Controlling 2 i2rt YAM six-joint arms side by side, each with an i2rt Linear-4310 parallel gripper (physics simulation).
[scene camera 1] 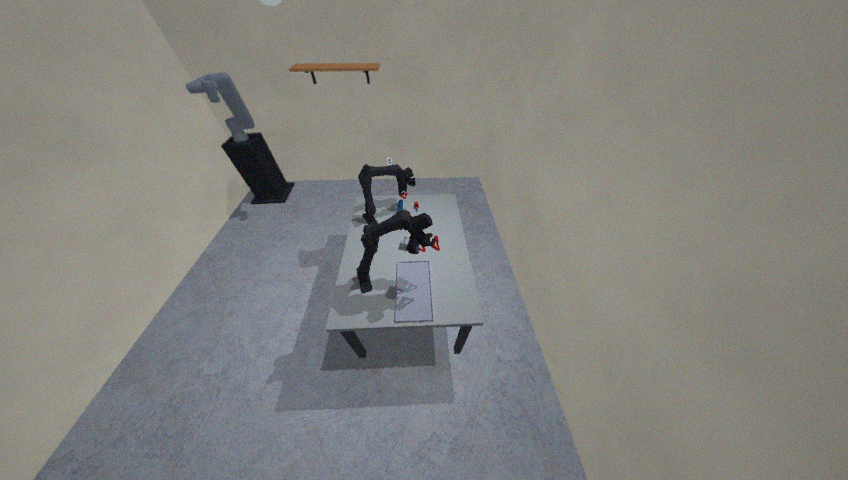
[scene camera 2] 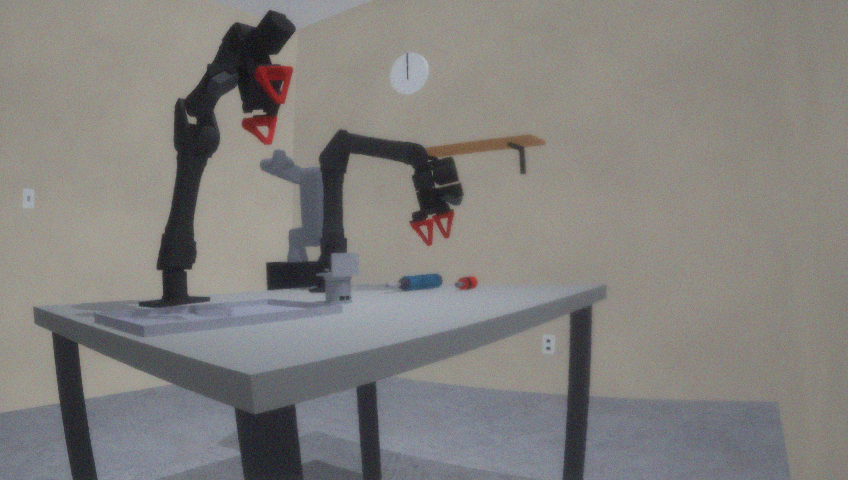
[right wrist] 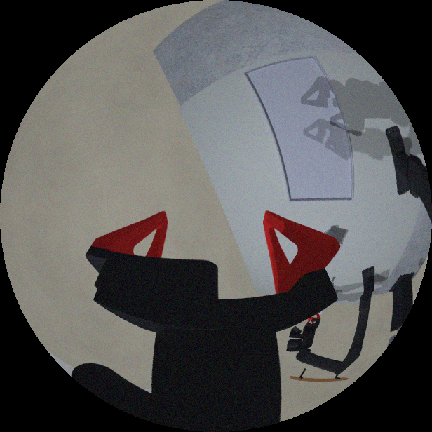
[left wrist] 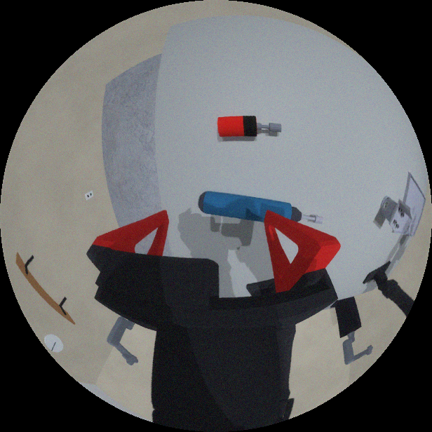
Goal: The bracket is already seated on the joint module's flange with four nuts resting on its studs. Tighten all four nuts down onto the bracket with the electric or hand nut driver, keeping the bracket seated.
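Places are measured from the left arm's base along level axes (x ahead, y left, z up), in millimetres.
Pixels of known places: left gripper, fingertip midpoint: [scene camera 1: 404,194] [scene camera 2: 438,241]; right gripper, fingertip midpoint: [scene camera 1: 431,250] [scene camera 2: 274,124]; left arm's base at its link origin: [scene camera 1: 370,220]; right arm's base at its link origin: [scene camera 1: 364,279] [scene camera 2: 175,303].
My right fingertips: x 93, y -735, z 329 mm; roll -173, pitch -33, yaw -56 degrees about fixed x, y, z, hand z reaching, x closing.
Note:
For each thing: its top centre in the pictures, then the offset to it from my right fingertips. Level surfaces: height alone.
- blue nut driver at its top centre: [scene camera 2: 414,275] [scene camera 1: 399,207] dx +164, dy +708, dz -288 mm
- smaller red driver with a black band, top centre: [scene camera 2: 464,277] [scene camera 1: 416,205] dx +305, dy +671, dz -295 mm
- grey joint module at its top centre: [scene camera 2: 337,269] dx +28, dy +344, dz -255 mm
- flat pale tray at its top centre: [scene camera 2: 218,309] [scene camera 1: 413,287] dx -116, dy +12, dz -313 mm
- table at its surface level: dz -329 mm
A blue nut driver [scene camera 1: 400,205] [scene camera 2: 422,281] [left wrist: 240,206] lies on the table. A smaller red driver with a black band [scene camera 1: 416,205] [scene camera 2: 468,283] [left wrist: 231,126] lies beside it. The grey joint module [scene camera 2: 338,289] [left wrist: 386,203] stands upright; the light bracket [scene camera 2: 345,263] [left wrist: 400,226] is on it. Small dark spots show on the bracket in the left wrist view; nuts and studs are too small to tell. My left gripper [scene camera 1: 403,195] [scene camera 2: 438,240] [left wrist: 216,215] is open and empty above the blue driver, apart from it. My right gripper [scene camera 1: 429,245] [scene camera 2: 275,122] [right wrist: 215,216] is open and empty, high above the table.
A flat pale tray [scene camera 1: 416,270] [scene camera 2: 142,328] [right wrist: 280,90] lies on the table [scene camera 1: 455,285] [scene camera 2: 333,339] near the joint module. A grey robot arm [scene camera 1: 232,101] stands on a black pedestal [scene camera 1: 255,166] beyond the table. A wooden shelf [scene camera 1: 334,67] [scene camera 2: 493,143] is on the wall.

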